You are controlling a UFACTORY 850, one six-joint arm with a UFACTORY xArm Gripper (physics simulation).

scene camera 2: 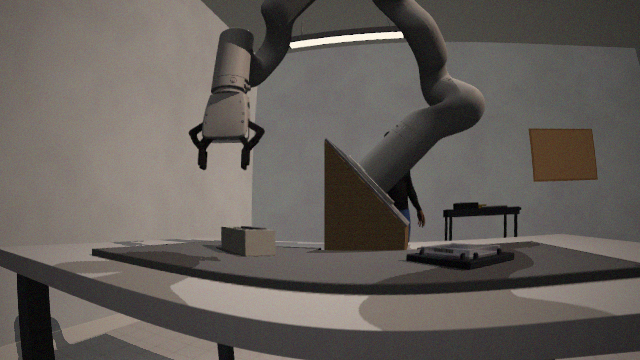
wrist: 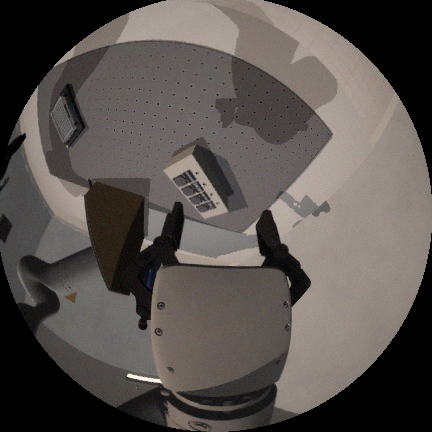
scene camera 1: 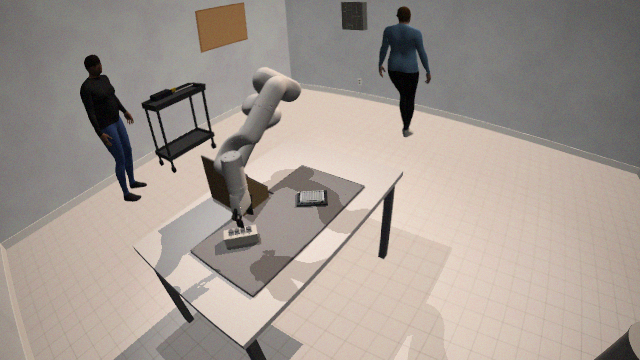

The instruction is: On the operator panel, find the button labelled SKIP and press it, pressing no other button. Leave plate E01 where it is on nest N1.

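The operator panel (scene camera 1: 242, 241) (scene camera 2: 260, 243) (wrist: 215, 200) is a beige box with several dark buttons in a row on its top. Its labels are too small to read. My gripper (scene camera 1: 239, 222) (scene camera 2: 223, 166) (wrist: 222, 213) is open with nothing between its fingers. It points down and hangs clearly above the panel's height in the scene camera 2 view. In the wrist view the button row lies ahead of the fingers, nearer the left finger. Plate E01 (scene camera 1: 312, 195) (scene camera 2: 462, 249) (wrist: 63, 120) sits on the dark nest N1 (scene camera 2: 440, 260) at the mat's other end.
A brown wedge-shaped stand (scene camera 1: 257, 196) (scene camera 2: 360, 220) (wrist: 115, 225) stands upright beside the grey mat (scene camera 1: 295, 235) (scene camera 2: 325, 272) (wrist: 165, 85), between panel and nest. One person (scene camera 1: 102, 105) stands near a black cart (scene camera 1: 185, 144); another person (scene camera 1: 404, 50) is at the back wall.
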